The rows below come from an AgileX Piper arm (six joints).
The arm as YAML. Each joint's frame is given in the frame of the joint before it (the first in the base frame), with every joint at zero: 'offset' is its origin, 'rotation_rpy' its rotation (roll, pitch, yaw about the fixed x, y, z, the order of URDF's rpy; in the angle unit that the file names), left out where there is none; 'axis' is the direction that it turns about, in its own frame. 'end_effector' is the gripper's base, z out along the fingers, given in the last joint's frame.
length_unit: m
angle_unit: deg
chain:
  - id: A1
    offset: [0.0, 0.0, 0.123]
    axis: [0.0, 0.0, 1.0]
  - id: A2
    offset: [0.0, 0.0, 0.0]
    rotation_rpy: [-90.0, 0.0, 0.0]
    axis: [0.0, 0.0, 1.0]
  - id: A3
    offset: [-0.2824, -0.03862, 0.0]
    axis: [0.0, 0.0, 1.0]
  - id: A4
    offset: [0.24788, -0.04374, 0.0]
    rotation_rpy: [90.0, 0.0, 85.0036]
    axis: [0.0, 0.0, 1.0]
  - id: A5
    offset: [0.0, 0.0, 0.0]
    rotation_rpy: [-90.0, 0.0, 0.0]
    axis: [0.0, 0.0, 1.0]
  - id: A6
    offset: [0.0, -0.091, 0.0]
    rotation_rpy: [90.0, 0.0, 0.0]
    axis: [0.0, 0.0, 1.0]
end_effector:
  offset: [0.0, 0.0, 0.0]
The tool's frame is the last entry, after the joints.
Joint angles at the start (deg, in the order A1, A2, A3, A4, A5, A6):
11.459 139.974 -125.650 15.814 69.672 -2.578
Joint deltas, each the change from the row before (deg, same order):
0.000 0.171 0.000 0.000 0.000 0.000
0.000 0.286 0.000 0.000 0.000 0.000
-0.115 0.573 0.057 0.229 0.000 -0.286
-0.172 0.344 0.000 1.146 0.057 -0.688
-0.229 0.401 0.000 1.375 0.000 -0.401
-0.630 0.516 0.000 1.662 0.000 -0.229
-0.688 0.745 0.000 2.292 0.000 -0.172
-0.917 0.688 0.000 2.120 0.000 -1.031
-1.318 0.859 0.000 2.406 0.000 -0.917
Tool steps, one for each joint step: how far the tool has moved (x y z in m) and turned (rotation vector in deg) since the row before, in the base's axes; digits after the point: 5 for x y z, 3 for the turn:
0.00014 0.00003 -0.00152 -0.034 0.168 0.000
0.00022 0.00004 -0.00255 -0.057 0.280 0.000
0.00049 -0.00061 -0.00528 0.059 0.580 0.116
0.00026 0.00017 -0.00260 0.947 0.407 0.285
0.00047 0.00000 -0.00296 1.203 0.526 -0.112
0.00134 -0.00309 -0.00380 1.482 0.731 -0.745
0.00146 -0.00276 -0.00544 2.062 1.059 -1.007
0.00190 -0.00507 -0.00492 1.843 0.602 -0.442
0.00263 -0.00829 -0.00617 2.122 0.789 -1.054

